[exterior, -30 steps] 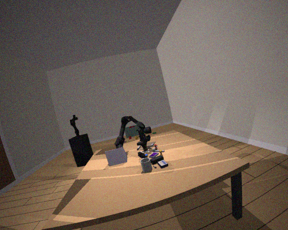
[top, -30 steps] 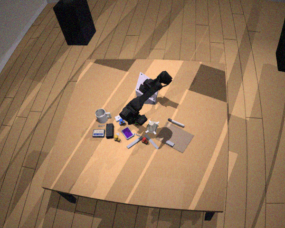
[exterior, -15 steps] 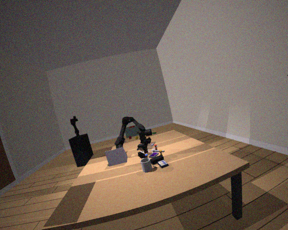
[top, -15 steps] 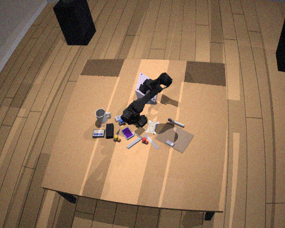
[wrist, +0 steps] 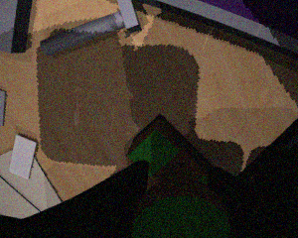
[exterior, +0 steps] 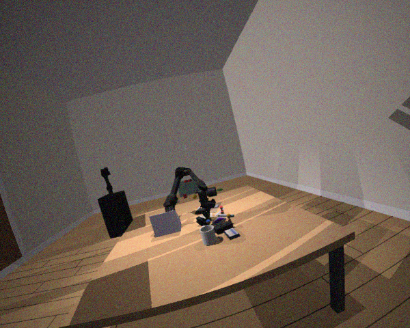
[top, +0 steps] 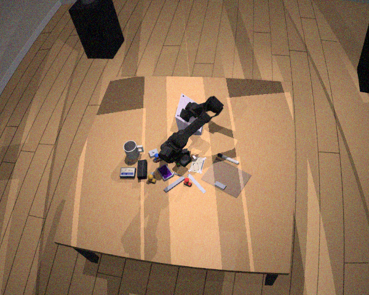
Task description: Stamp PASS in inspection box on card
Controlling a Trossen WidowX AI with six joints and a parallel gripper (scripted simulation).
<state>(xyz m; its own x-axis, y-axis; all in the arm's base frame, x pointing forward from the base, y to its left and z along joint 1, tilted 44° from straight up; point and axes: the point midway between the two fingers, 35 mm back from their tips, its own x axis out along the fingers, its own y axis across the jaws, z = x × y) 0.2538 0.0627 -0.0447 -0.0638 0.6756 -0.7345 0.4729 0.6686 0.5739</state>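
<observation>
Now: gripper tip right at the green-handled PASS stamp. Also, from my gripper tip: blue stamp (12 cm to the right, 1 cm below); then purple ink pad (7 cm ahead, 6 cm to the right, 2 cm below); then white card (11 cm to the left, 3 cm below, 2 cm behind).
</observation>
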